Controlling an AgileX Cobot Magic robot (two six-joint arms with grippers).
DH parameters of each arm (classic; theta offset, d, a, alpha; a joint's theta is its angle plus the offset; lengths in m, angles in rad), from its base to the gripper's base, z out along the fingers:
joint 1: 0 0.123 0 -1.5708
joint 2: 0.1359 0 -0.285 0
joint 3: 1.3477 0 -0.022 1.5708
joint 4: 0 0.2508 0 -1.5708
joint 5: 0 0 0.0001 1.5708
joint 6: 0 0.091 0 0
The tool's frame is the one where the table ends.
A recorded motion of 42 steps. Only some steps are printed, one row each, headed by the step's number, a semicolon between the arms.
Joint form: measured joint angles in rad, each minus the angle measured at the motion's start. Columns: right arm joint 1, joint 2, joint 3, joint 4, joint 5, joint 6; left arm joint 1, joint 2, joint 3, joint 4, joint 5, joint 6.
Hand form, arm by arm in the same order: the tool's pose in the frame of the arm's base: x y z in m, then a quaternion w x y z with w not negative. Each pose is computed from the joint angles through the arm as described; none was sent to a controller.
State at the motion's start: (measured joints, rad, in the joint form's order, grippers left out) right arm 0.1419 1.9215 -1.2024 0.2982 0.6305 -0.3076; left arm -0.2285 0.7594 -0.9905 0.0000 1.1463 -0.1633
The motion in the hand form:
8: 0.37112 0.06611 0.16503 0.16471 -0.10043 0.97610 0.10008; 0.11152 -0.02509 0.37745 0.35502 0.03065 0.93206 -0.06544
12: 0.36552 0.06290 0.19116 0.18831 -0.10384 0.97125 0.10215; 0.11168 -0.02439 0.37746 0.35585 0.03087 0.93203 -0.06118
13: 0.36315 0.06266 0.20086 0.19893 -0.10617 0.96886 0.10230; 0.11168 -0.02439 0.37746 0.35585 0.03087 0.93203 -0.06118
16: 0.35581 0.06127 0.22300 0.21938 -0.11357 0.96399 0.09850; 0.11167 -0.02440 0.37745 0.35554 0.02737 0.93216 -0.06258
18: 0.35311 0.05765 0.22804 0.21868 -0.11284 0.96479 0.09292; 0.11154 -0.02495 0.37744 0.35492 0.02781 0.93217 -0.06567
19: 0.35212 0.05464 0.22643 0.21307 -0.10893 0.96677 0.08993; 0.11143 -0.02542 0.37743 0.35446 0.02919 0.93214 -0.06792
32: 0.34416 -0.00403 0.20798 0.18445 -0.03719 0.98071 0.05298; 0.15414 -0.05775 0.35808 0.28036 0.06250 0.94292 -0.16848
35: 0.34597 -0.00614 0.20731 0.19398 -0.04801 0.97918 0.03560; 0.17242 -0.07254 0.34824 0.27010 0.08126 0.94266 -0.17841
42: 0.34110 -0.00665 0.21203 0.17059 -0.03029 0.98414 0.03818; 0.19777 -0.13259 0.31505 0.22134 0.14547 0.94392 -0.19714
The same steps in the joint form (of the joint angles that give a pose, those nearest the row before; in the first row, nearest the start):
8: -0.0109 -0.0143 0.0009 0.0224 0.0053 0.0051; 0.0001 0.0000 0.0000 0.0098 0.0042 0.0001
12: -0.0191 -0.0861 0.0009 0.0224 0.0308 -0.0005; 0.0000 0.0000 0.0000 0.0185 0.0042 0.0000
13: -0.0190 -0.1128 0.0009 0.0212 0.0359 -0.0015; 0.0000 0.0000 0.0000 0.0185 0.0042 0.0000
16: -0.0191 -0.1761 0.0009 0.0042 0.0565 0.0028; 0.0000 0.0000 0.0000 0.0184 0.0043 -0.0075
18: -0.0261 -0.1926 0.0009 -0.0151 0.0735 0.0137; 0.0000 0.0000 0.0000 0.0116 0.0043 -0.0062
19: -0.0331 -0.1928 0.0057 -0.0244 0.0801 0.0215; 0.0000 0.0000 0.0000 0.0058 0.0043 -0.0029
32: -0.1892 -0.1928 0.0720 -0.0899 0.0770 0.0500; -0.0047 0.1838 0.0000 -0.2580 -0.0590 0.1098
35: -0.1874 -0.1910 0.0741 -0.1297 0.0488 0.0530; -0.0580 0.2607 0.0000 -0.2718 -0.1244 0.1184
42: -0.1883 -0.2030 0.0632 -0.1492 0.1166 0.1071; -0.2841 0.4557 -0.0061 -0.2658 -0.2592 0.0665

